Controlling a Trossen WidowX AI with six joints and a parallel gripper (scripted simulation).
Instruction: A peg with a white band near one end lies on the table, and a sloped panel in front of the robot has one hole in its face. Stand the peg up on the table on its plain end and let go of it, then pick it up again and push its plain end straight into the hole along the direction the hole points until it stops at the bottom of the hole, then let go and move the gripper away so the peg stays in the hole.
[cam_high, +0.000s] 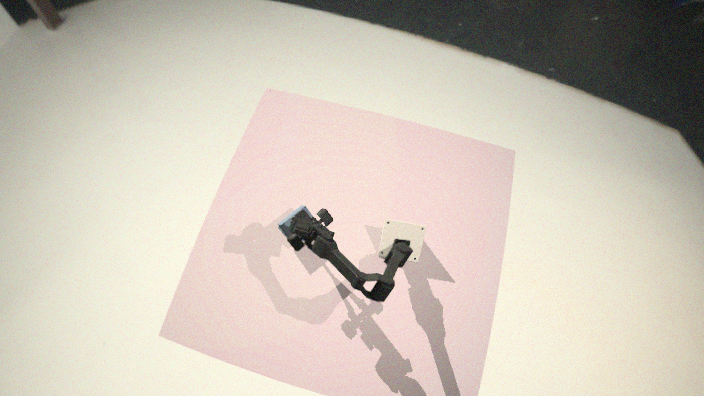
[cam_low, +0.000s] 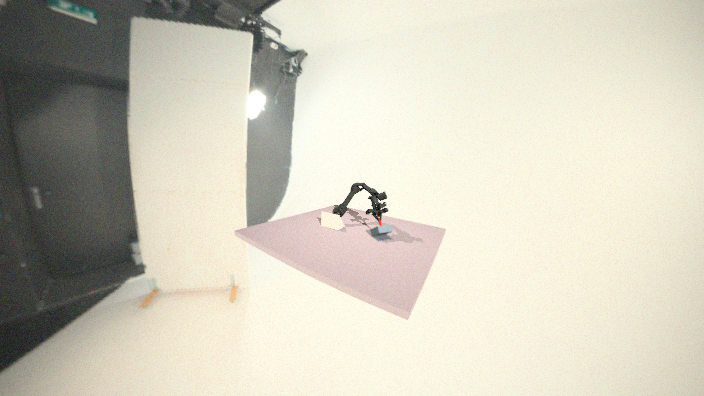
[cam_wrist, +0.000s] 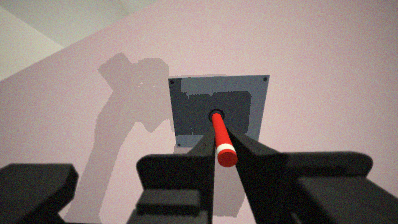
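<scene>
The panel is 6 cm below my gripper tip, 3 cm to the right of it and 3 cm ahead of it. Also, from my gripper tip: red peg 1 cm to the left, 1 cm behind, 1 cm above.
</scene>
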